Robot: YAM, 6 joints.
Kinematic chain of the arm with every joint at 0, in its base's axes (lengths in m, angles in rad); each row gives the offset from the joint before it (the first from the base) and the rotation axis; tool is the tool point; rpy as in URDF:
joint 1: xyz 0 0 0.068 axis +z
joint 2: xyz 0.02 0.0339 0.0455 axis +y
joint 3: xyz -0.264 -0.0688 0 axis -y
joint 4: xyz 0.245 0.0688 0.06 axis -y
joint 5: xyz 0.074 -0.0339 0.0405 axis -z
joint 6: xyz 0.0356 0 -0.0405 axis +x
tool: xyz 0 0 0 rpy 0 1.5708 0
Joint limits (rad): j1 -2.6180..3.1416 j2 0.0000..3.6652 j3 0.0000..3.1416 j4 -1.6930..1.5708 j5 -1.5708..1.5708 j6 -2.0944..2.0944
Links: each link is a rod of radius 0.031 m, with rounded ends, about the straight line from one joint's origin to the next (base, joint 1, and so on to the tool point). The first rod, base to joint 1, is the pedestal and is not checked.
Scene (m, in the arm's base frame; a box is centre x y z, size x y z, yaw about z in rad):
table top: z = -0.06
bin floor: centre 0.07 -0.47 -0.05 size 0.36 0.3 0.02 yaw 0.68
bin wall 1: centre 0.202 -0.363 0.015 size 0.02 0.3 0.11 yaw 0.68
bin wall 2: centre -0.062 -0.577 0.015 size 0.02 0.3 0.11 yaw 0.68
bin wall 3: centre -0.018 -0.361 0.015 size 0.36 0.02 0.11 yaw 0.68
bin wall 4: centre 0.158 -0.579 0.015 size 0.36 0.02 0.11 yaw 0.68
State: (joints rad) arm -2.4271 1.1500 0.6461 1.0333 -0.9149 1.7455
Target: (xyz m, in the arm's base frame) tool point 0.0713 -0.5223 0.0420
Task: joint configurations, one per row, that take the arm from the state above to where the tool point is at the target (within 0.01 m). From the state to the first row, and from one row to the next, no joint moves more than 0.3 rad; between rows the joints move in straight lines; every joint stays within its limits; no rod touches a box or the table.
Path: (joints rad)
1: -2.2375 1.4464 0.8370 0.9914 -0.8735 1.7455
2: -2.0479 1.7428 1.0279 0.9495 -0.8321 1.7455
3: -1.8583 2.0392 1.2188 0.9076 -0.7907 1.7455
4: -1.6687 2.3357 1.4097 0.8657 -0.7492 1.7455
5: -1.4790 2.6321 1.6005 0.8238 -0.7078 1.7455

